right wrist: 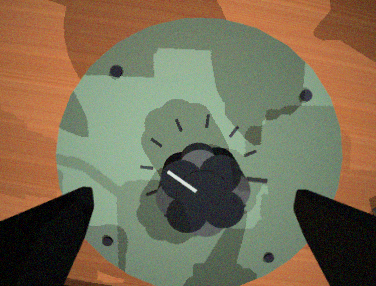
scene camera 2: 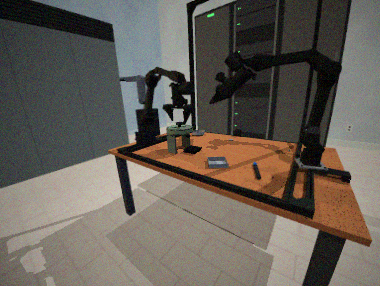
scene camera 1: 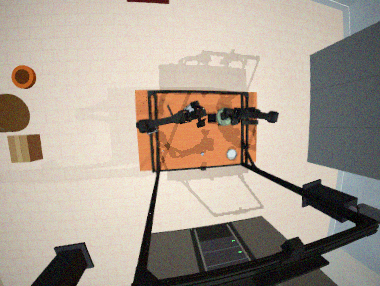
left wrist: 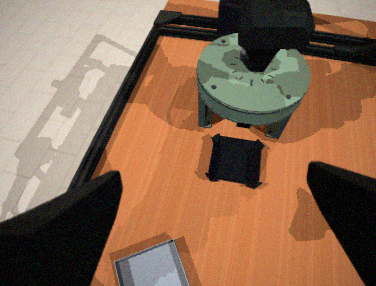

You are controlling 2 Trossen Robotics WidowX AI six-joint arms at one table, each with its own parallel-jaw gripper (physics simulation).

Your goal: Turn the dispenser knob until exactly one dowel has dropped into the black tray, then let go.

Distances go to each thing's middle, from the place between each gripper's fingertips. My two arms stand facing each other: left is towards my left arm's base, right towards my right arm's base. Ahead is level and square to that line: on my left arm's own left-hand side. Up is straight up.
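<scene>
The grey tray [left wrist: 162, 257] is 6 cm ahead of my left hand, 5 cm to the left of it and 28 cm below it. As for the dark lobed knob [right wrist: 202, 189], I find it 23 cm to the right of my left hand, 5 cm behind it and 14 cm below it. Going by its middle, the grey tray is nearer to my left hand than to my right hand.
From my right hand, the grey tray is 290 mm to the left, 110 mm ahead and 170 mm below, while the dark lobed knob is 30 mm below that same hand. Going by their middles, the knob is the nearest to my right hand of the things named here.
</scene>
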